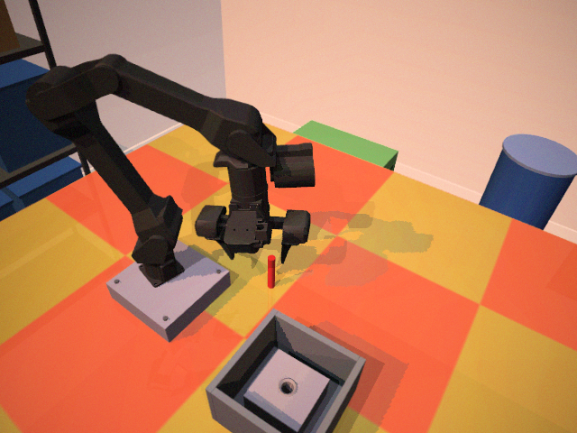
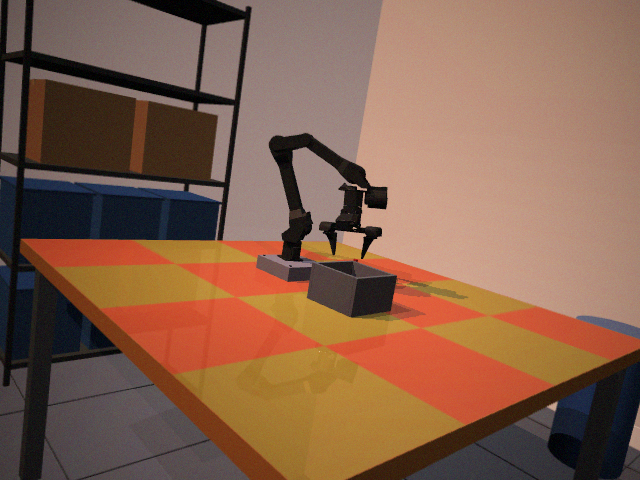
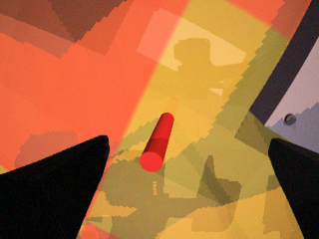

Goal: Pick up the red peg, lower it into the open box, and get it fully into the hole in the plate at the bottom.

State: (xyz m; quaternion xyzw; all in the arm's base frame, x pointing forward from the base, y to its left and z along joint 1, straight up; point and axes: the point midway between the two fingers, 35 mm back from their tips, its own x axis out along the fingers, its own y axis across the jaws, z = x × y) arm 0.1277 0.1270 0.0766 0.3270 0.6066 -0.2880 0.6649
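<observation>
The red peg is 10 mm ahead of my gripper tip, 30 mm to the left of it and 40 mm below it. Also, from my gripper tip: light grey plate 200 mm ahead, 110 mm to the right, 40 mm below; then grey box 200 mm ahead, 110 mm to the right, 60 mm below.
</observation>
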